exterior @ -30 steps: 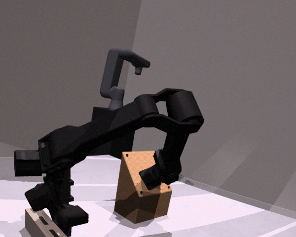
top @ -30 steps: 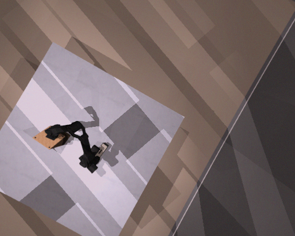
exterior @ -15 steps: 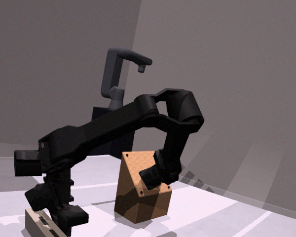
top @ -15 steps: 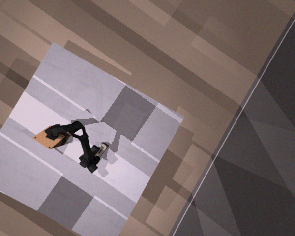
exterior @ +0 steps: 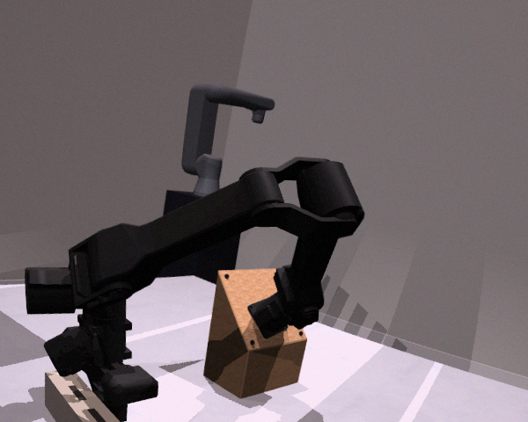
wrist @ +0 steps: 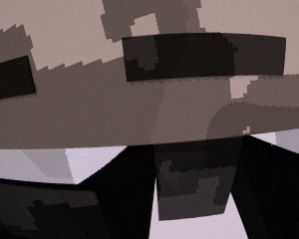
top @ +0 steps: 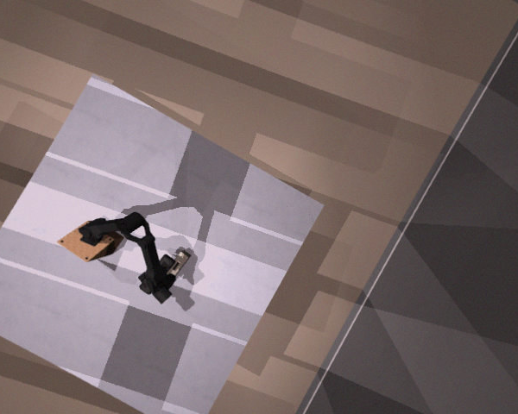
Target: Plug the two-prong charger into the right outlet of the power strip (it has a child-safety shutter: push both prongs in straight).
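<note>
Right now the two-prong charger is 20 mm ahead of my gripper tip and 10 mm above it.
</note>
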